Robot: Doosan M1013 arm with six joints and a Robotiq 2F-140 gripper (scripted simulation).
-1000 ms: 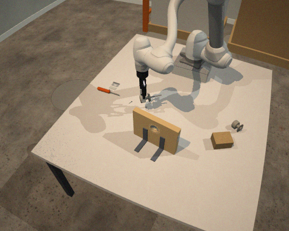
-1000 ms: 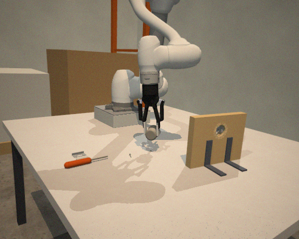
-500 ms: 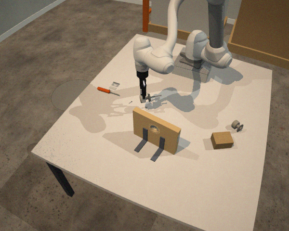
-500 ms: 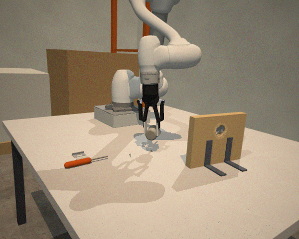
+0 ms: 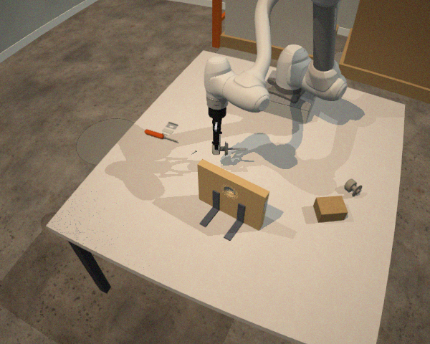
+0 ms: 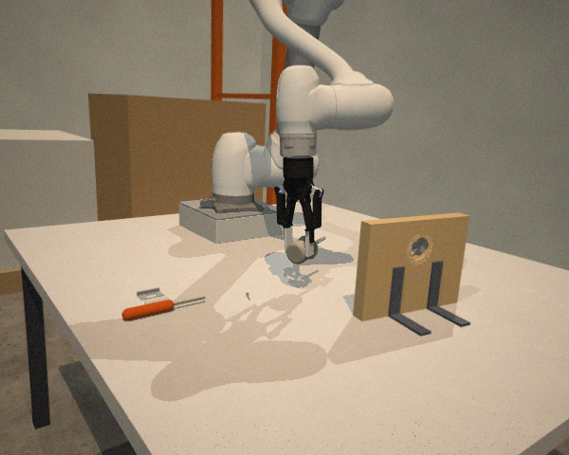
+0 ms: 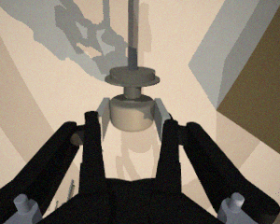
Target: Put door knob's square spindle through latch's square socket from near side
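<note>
Right now the door knob is 3 cm to the left of my hand, 2 cm below it and 2 cm behind it. Round my hand: tiny screw: 13 cm to the right, 13 cm below; wooden panel: 21 cm to the left, 19 cm ahead; latch socket: 21 cm to the left, 19 cm ahead, 3 cm above.
</note>
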